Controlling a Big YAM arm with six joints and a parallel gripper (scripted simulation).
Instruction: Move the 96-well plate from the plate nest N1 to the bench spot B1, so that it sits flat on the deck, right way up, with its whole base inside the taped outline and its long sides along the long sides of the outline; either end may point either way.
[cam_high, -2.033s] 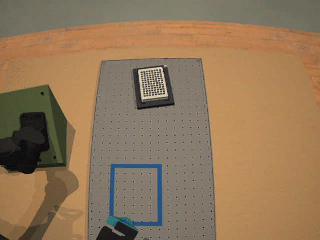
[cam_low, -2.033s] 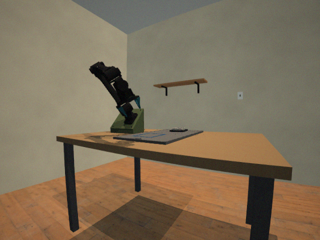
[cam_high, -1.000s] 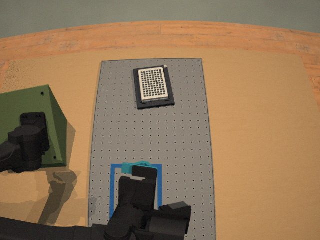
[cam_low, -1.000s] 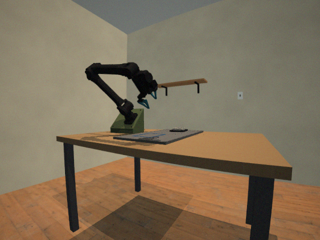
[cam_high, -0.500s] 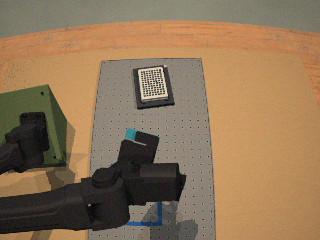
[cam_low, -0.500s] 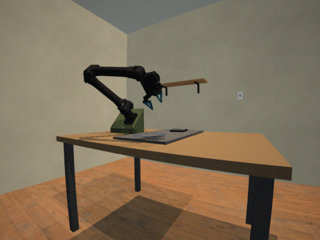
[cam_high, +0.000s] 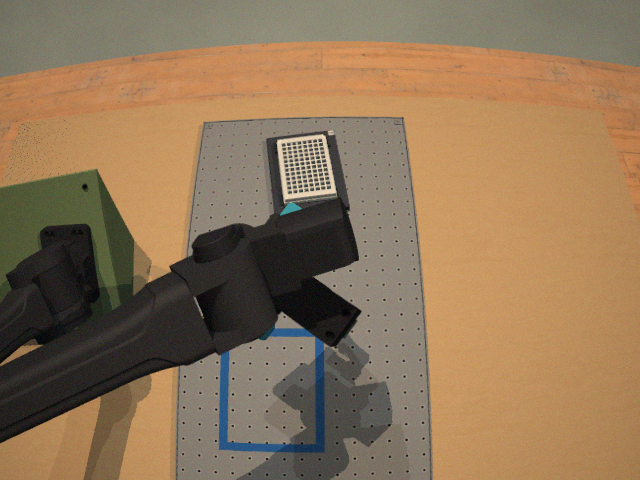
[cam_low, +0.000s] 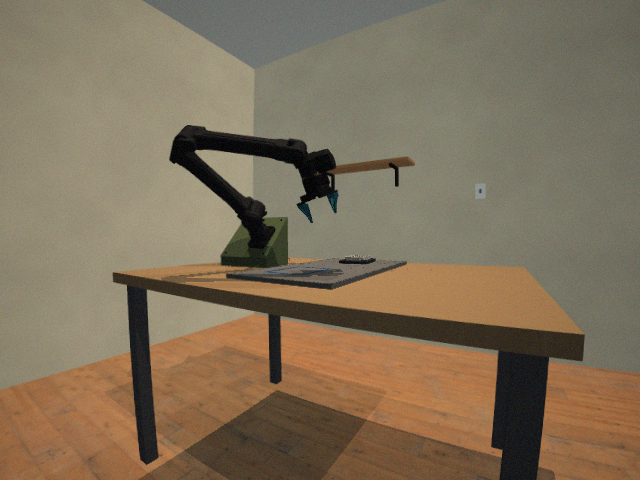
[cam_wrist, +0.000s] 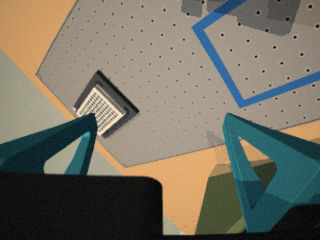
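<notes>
My hand is 3 cm short of the white 96-well plate, 28 cm to the right of it and 17 cm above it. Also, from my hand: dark plate nest N1 (3 cm ahead, 28 cm to the left, 18 cm below).
</notes>
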